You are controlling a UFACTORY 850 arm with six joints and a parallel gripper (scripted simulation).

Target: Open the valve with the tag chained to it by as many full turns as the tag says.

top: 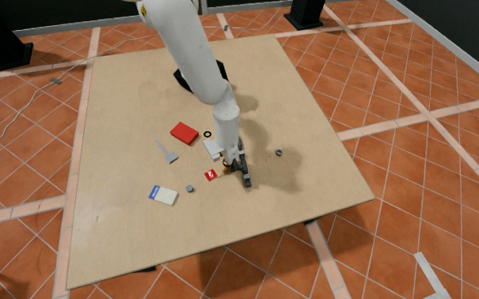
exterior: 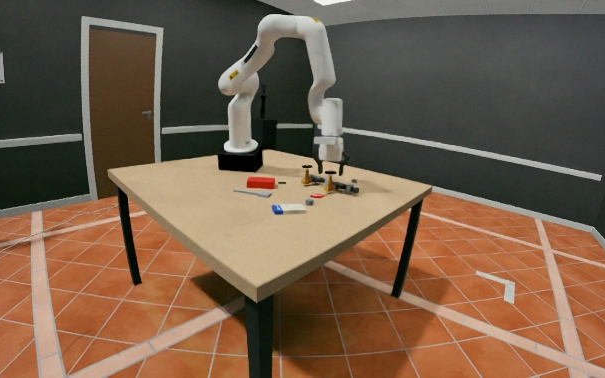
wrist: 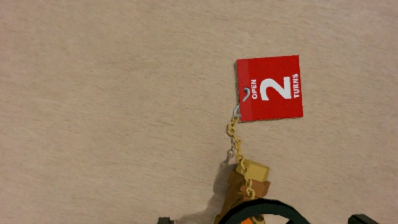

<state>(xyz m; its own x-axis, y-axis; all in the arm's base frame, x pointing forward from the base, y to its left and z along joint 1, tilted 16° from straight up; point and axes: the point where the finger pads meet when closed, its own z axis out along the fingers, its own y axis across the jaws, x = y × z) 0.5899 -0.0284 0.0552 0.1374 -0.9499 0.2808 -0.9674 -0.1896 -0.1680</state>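
Now: the red tag 80 mm to the right of my hand and 90 mm below it. The rest, counted from my hand: blue card 10 mm ahead, 310 mm to the right, 80 mm below; then red block 270 mm behind, 140 mm to the right, 70 mm below; then grey scraper 200 mm behind, 250 mm to the right, 80 mm below.
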